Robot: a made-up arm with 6 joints.
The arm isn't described. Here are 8 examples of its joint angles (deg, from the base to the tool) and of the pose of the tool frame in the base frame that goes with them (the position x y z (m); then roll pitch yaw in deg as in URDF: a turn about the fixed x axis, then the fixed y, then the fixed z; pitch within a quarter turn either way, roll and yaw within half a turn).
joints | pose
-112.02 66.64 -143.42 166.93 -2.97 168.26 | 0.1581 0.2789 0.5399 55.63 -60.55 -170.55
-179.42 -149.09 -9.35 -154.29 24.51 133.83 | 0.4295 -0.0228 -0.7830 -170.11 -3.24 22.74
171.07 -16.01 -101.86 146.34 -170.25 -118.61 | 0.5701 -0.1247 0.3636 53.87 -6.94 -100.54
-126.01 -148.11 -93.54 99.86 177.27 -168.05 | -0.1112 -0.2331 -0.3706 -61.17 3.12 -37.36
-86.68 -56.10 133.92 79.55 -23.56 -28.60 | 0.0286 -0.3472 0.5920 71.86 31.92 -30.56
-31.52 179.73 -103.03 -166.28 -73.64 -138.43 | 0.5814 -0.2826 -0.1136 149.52 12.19 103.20
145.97 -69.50 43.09 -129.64 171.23 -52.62 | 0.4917 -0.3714 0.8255 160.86 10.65 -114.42
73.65 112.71 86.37 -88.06 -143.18 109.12 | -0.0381 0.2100 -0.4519 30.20 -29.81 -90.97
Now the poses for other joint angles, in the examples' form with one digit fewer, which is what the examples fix.
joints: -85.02 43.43 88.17 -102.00 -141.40 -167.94
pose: 0.155 -0.664 0.135 55.0 -42.6 168.0
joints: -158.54 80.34 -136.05 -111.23 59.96 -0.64
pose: 0.146 0.087 0.632 88.3 40.2 164.2
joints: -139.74 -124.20 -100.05 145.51 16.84 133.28
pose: -0.096 -0.156 -0.493 -122.2 13.4 133.0
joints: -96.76 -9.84 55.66 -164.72 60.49 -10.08
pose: -0.019 -0.353 1.121 -13.8 13.2 80.8
